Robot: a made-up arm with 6 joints. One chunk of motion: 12 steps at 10 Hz.
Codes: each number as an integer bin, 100 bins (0 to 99) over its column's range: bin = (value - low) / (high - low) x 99, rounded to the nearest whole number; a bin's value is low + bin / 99 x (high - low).
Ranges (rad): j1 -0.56..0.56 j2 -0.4..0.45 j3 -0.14..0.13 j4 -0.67..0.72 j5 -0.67..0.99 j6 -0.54..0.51
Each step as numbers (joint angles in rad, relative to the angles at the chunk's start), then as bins.
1 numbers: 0.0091 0.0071 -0.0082 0.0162 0.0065 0.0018
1 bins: 50 47 48 49 40 51
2 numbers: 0.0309 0.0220 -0.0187 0.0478 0.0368 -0.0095
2 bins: 52 49 44 51 42 50
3 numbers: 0.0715 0.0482 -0.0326 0.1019 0.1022 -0.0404
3 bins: 56 52 39 55 46 47
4 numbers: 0.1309 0.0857 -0.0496 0.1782 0.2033 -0.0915
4 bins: 61 57 33 60 52 42
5 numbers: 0.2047 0.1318 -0.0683 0.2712 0.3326 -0.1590
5 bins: 68 62 26 67 60 36
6 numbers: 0.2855 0.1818 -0.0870 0.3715 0.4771 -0.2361
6 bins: 75 68 19 74 68 29
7 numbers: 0.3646 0.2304 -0.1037 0.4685 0.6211 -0.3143
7 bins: 82 73 13 81 77 21
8 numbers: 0.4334 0.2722 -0.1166 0.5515 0.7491 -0.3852
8 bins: 88 78 9 87 85 15
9 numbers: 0.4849 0.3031 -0.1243 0.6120 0.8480 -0.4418
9 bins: 92 82 6 91 91 9
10 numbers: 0.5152 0.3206 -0.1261 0.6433 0.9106 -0.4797
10 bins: 95 84 5 94 94 6
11 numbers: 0.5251 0.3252 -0.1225 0.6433 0.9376 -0.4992
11 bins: 96 84 6 94 96 4
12 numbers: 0.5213 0.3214 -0.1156 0.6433 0.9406 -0.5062
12 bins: 96 84 9 94 96 3
